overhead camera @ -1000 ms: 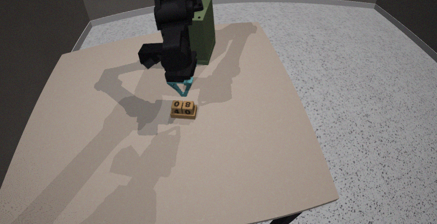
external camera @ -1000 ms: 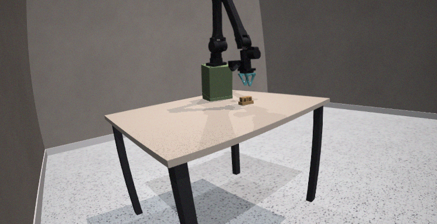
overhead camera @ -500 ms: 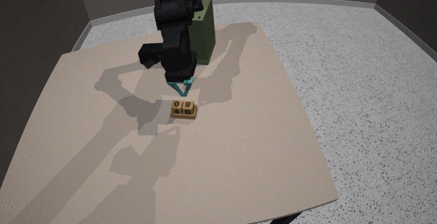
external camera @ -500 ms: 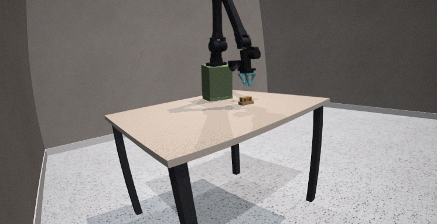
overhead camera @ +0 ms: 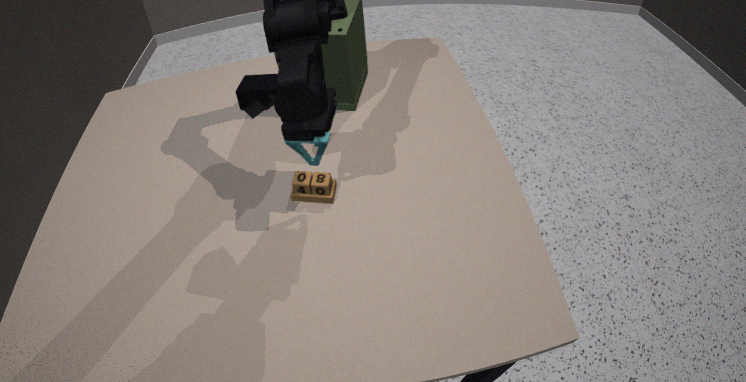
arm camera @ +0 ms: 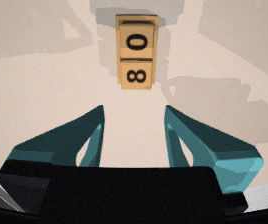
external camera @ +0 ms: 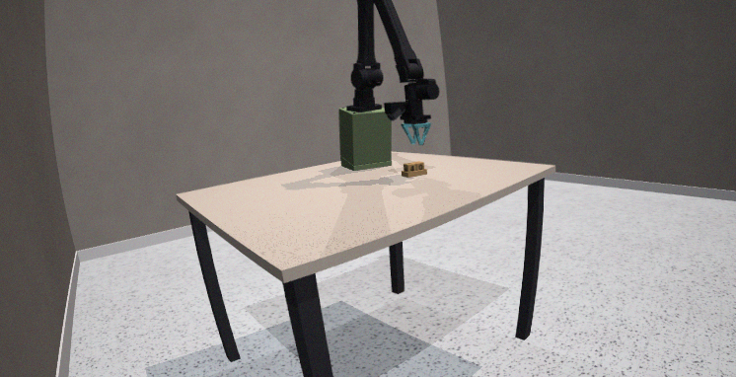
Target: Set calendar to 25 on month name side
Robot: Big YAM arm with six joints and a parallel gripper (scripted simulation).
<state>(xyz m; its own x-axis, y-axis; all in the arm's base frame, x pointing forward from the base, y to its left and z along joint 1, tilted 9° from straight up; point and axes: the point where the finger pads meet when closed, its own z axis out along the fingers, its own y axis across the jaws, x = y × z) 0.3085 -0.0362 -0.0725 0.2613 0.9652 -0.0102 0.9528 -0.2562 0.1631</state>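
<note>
Now: hand 1 cm past the wooden tray, 2 cm to the left of it and 10 cm above it.
</note>
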